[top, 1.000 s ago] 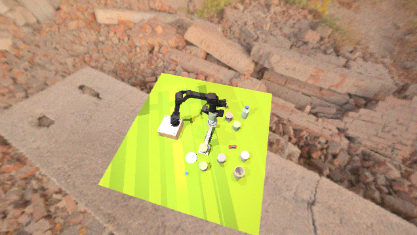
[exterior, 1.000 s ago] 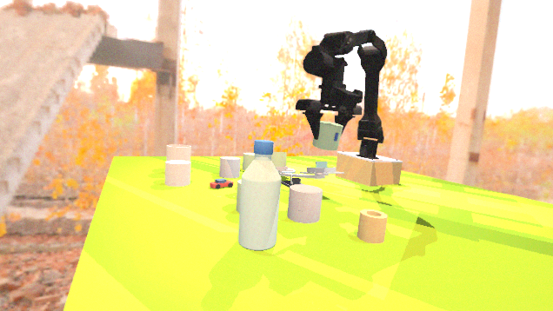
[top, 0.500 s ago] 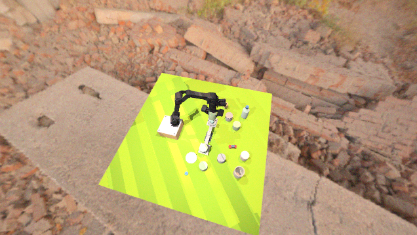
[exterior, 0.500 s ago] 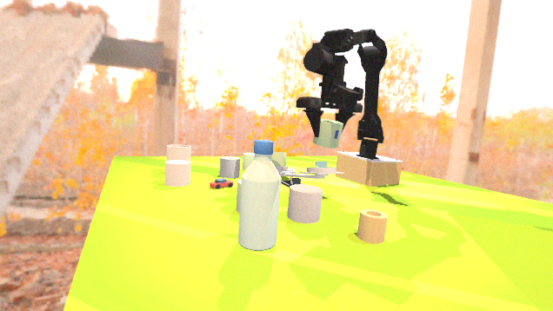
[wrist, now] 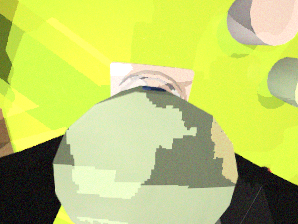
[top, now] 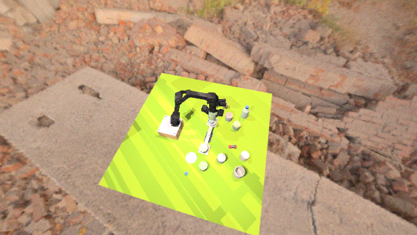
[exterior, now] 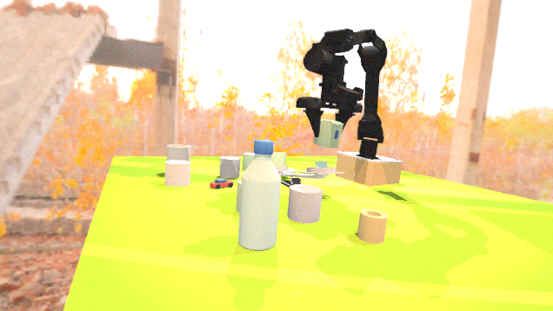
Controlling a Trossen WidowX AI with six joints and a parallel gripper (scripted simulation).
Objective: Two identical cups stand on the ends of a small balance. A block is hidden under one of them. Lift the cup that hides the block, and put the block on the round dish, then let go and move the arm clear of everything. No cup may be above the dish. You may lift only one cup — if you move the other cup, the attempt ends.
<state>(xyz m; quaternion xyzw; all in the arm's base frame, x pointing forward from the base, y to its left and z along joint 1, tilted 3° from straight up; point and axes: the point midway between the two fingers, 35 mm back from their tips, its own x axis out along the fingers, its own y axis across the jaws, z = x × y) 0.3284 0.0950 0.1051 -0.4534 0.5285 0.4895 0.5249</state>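
Now: gripper tip 1 cm to the left of the pale grey-green block and 8 cm above it. From my gripper tip the other things lie so: balance beam (1 cm behind, 14 cm to the right, 13 cm below); small red toy car (22 cm ahead, 19 cm to the right, 16 cm below); pale blue round dish (12 cm behind, 36 cm to the right, 17 cm below).
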